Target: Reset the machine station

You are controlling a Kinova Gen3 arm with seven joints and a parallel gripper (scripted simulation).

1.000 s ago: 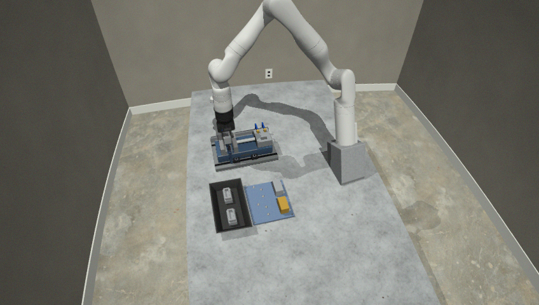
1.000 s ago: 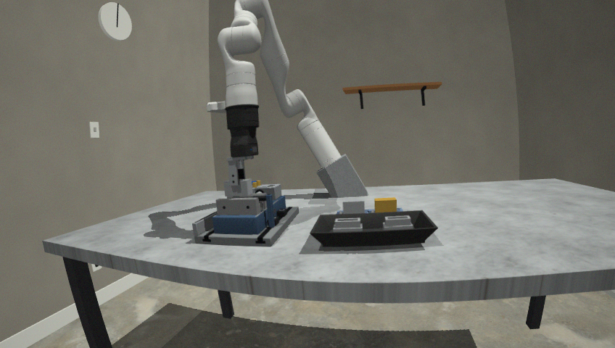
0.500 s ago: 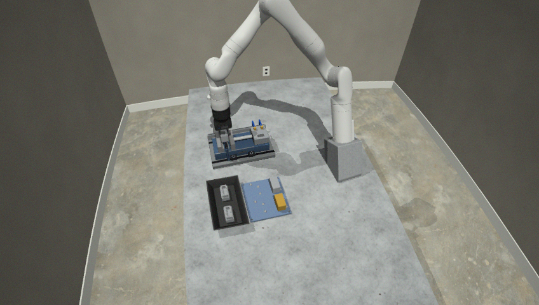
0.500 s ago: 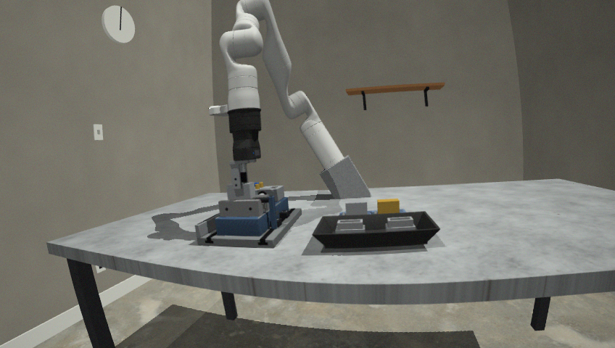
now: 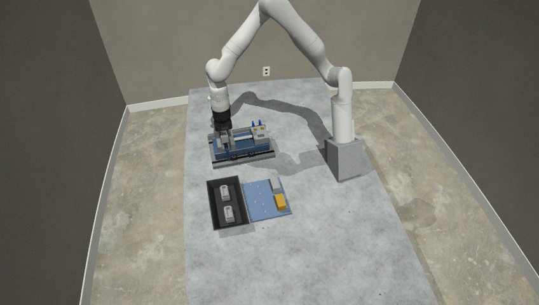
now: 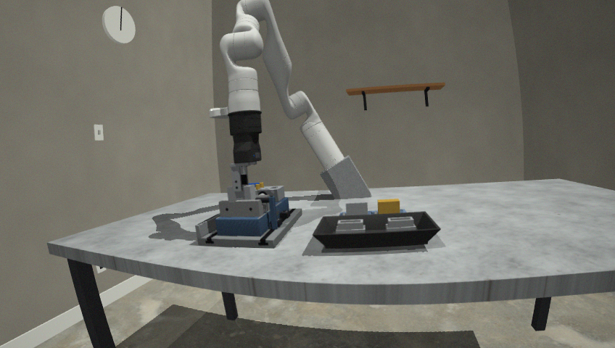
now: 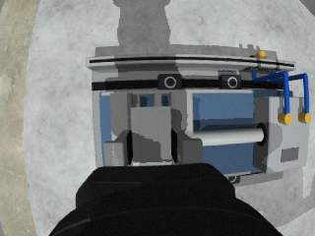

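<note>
Right now my hand is 9 cm above the vise and 7 cm past it. Also, from my hand: yellow brass blank: 34 cm to the left, 20 cm behind, 11 cm below.
</note>
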